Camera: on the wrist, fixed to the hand. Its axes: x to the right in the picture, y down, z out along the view.
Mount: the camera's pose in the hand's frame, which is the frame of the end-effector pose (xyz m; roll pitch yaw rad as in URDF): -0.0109 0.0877 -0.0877 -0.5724 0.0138 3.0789
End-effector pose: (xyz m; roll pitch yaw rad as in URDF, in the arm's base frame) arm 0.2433 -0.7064 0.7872 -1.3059 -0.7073 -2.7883
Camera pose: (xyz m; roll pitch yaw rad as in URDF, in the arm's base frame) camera 0.1641 -0.6699 0.6983 0.7310 0.7714 0.3490
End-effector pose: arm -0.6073 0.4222 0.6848 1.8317 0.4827 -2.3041
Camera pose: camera -0.5880 0.3508 0.7849 -2.4053 -0.5468 0.8408
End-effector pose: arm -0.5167 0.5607 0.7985 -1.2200 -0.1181 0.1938
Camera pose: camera -0.5043 0.5099 0.6855 0.6467 0.1817 -2.9565
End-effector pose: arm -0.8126 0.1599 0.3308 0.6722 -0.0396 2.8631
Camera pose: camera -0.8365 0.0386 0.3164 -1.2456 0.0113 -0.3361
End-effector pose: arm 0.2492 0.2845 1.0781 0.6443 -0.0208 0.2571
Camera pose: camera 0.2078 0.4006 1.0604 -1.2167 -0.0058 -2.9429
